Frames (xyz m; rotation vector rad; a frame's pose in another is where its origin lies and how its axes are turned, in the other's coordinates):
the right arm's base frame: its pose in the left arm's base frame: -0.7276 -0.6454 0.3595 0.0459 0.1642 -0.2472
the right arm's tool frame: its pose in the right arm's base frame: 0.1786 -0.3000 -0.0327 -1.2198 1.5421 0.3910
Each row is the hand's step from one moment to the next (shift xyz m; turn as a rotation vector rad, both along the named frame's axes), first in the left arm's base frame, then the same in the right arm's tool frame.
Working: the left arm's base frame: its pose in the right arm's tool frame: -0.2733 0.1895 1.1541 0.9661 -1.7915 -0.3682

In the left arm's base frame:
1: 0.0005 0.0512 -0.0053 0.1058 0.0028 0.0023
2: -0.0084 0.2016 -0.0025 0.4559 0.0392 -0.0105
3: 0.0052 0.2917 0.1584 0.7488 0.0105 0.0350
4: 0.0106 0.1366 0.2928 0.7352 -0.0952 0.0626
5: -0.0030 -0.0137 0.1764 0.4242 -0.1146 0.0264
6: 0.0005 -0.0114 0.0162 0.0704 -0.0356 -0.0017
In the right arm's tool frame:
1: -0.0180 0.0329 0.0353 -0.0197 -0.0784 0.0683
2: -0.0854 0.1340 0.1244 -0.0787 -0.3171 0.3205
3: -0.2695 0.1512 0.1213 -0.1517 -0.5644 0.4695
4: -0.3207 0.0247 -0.0321 -0.1273 -0.6259 0.3815
5: -0.1494 -0.0386 -0.0866 -0.0385 -0.3970 0.1862
6: -0.0094 -0.0105 -0.0139 0.0063 -0.0752 0.0229

